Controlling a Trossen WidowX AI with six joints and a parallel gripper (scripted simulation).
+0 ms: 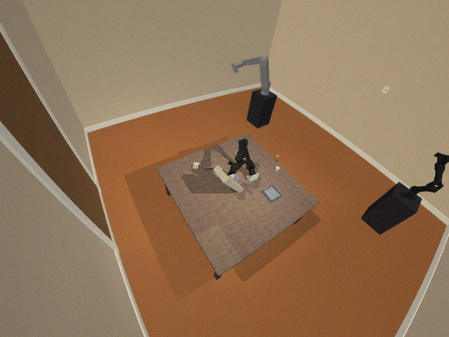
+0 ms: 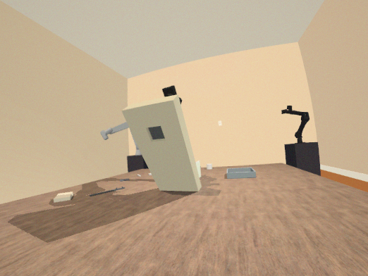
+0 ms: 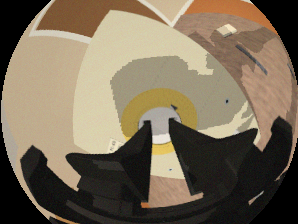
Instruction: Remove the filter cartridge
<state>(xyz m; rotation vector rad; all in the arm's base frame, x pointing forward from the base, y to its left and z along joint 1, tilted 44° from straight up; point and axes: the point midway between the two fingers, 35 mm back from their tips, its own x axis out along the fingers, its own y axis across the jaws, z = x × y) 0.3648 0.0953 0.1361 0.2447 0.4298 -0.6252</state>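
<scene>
The round filter cartridge lies 10 mm ahead of my gripper tip and 10 mm below it. The rest, counted from my gripper tip: cream block 60 mm ahead, 460 mm to the right, 260 mm below; then grey tray 400 mm behind, 310 mm to the left, 260 mm below; then cream service panel 40 mm behind, 80 mm below.
</scene>
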